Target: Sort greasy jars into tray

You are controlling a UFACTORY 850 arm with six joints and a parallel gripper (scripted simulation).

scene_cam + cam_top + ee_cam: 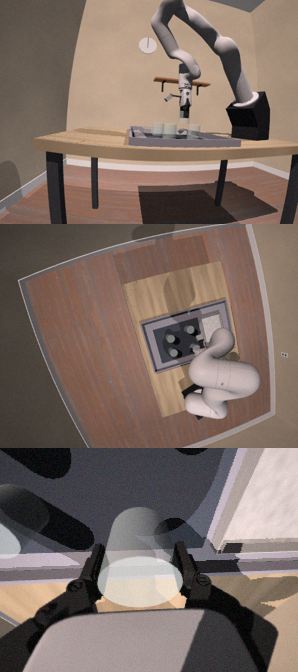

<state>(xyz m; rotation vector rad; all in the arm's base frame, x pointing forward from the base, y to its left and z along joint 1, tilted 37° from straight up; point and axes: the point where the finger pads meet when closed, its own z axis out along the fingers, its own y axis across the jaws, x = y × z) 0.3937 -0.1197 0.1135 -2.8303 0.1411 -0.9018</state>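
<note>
My hand is 60 mm short of the pale tray, 240 mm to the left of it and 120 mm above it. The rest, counted from my hand: dark drying mat (70 mm ahead, 80 mm to the left, 130 mm below); then grey steel top (80 mm ahead, 30 mm to the right, 130 mm below).
</note>
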